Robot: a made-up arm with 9 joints. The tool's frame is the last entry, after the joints.
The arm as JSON. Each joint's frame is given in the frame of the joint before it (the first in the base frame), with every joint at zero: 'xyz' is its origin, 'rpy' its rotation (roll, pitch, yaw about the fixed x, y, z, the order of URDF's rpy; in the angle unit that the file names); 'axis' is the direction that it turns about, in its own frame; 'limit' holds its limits. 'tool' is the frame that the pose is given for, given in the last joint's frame.
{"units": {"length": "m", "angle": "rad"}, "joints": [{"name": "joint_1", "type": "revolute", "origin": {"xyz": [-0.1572, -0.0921, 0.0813], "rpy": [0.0, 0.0, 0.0]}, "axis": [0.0, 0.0, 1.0], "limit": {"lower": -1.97, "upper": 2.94}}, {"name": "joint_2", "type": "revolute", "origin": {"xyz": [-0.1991, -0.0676, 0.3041], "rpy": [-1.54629, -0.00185, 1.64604]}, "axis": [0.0, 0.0, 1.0], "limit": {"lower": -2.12, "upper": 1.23}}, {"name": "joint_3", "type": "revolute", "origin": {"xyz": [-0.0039, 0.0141, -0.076], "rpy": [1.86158, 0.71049, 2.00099]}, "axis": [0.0, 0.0, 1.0], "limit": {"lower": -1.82, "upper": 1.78}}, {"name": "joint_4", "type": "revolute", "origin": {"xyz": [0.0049, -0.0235, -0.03], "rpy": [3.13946, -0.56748, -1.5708]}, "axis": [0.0, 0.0, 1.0], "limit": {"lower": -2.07, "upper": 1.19}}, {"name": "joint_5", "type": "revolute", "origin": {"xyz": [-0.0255, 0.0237, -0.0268], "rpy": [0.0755, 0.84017, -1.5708]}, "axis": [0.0, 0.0, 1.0], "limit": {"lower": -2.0, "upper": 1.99}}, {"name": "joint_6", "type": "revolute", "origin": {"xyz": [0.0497, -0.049, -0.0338], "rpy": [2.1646, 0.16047, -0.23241]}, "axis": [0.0, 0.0, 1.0], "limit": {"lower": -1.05, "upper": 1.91}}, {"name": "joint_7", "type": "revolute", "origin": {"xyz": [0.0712, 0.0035, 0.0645], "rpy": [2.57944, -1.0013, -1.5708]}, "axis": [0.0, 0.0, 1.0], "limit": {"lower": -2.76, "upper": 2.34}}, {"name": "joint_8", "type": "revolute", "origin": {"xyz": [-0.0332, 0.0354, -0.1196], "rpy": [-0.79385, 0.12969, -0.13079]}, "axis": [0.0, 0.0, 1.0], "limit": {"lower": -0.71, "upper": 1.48}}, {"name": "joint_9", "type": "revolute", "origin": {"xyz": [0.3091, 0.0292, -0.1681], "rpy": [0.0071, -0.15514, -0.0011]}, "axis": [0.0, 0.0, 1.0], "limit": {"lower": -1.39, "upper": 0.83}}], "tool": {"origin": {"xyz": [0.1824, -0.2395, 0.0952], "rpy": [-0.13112, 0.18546, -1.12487]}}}
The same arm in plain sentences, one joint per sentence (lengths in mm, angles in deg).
The arm has nine revolute joints in a row. What follows holds with every joint at zero, and every direction is one of the base frame's. Joint 1 is mounted 157.2 mm along -x and 92.1 mm along -y and 81.3 mm along +z from the base frame's origin and turns about +z, from -112.87 to 168.45 deg. Joint 2 is mounted 199.1 mm along -x and 67.6 mm along -y and 304.1 mm along +z from joint 1 and turns about the direction (-0.996868, -0.075198, 0.024499), from -121.47 to 70.47 deg. Joint 3 is mounted 75.7 mm along +x and 1.8 mm along +y and 16 mm along -z from joint 2 and turns about the direction (0.139695, 0.962369, -0.233092), from -104.28 to 101.99 deg. Joint 4 is mounted 16.4 mm along +x and 28.9 mm along -y and 19.3 mm along +z from joint 3 and turns about the direction (0.279001, -0.781603, 0.557902), from -118.6 to 68.18 deg. Joint 5 is mounted 40.9 mm along -x and 12.9 mm along +y and 9.5 mm along -z from joint 4 and turns about the direction (0.621224, -0.761529, -0.184807), from -114.59 to 114.02 deg. Joint 6 is mounted 46.2 mm along -x and 20.9 mm along +y and 58.7 mm along -z from joint 5 and turns about the direction (-0.99584, -0.090204, 0.012901), from -60.16 to 109.43 deg. Joint 7 is mounted 67.3 mm along -x and 19 mm along +y and 65.9 mm along -z from joint 6 and turns about the direction (0.424296, 0.483095, 0.765893), from -158.14 to 134.07 deg. Joint 8 is mounted 29 mm along -x and 98.9 mm along -y and 77.7 mm along -z from joint 7 and turns about the direction (-0.0128, -0.122904, 0.992336), from -40.68 to 84.8 deg. Joint 9 is mounted 287.1 mm along -x and 133.1 mm along +y and 156.6 mm along -z from joint 8 and turns about the direction (0.128502, -0.184403, 0.974414), from -79.64 to 47.56 deg. The tool frame, which is the frame that the pose is given for, is mounted 41.4 mm along -x and 272.1 mm along +y and 154.7 mm along +z from joint 9; its axes are the base frame's turned by roll 0, pitch 0 and yaw 90 deg (as in URDF: about the fixed x, then y, then z).
